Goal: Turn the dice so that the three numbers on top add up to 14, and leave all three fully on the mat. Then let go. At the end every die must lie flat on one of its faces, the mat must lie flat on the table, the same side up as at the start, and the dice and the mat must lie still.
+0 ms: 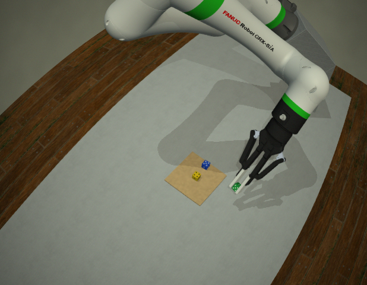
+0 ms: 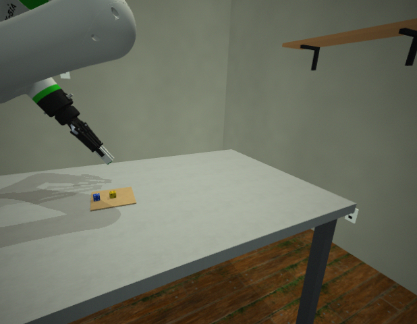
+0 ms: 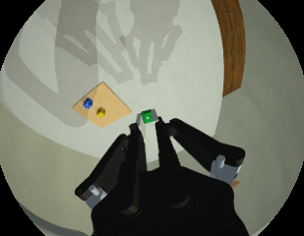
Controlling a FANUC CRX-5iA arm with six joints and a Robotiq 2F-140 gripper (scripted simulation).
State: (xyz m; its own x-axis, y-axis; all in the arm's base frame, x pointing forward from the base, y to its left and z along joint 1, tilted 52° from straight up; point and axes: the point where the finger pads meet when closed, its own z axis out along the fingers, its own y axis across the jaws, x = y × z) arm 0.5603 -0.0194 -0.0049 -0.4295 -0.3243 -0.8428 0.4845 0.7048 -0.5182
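Now: the green die 1 cm ahead of my hand, 1 cm to the right of it and 2 cm below it. From my hand the other things lie so: yellow die (3 cm behind, 14 cm to the right, 11 cm below); then tan mat (3 cm behind, 14 cm to the right, 12 cm below); then blue die (8 cm behind, 12 cm to the right, 11 cm below).
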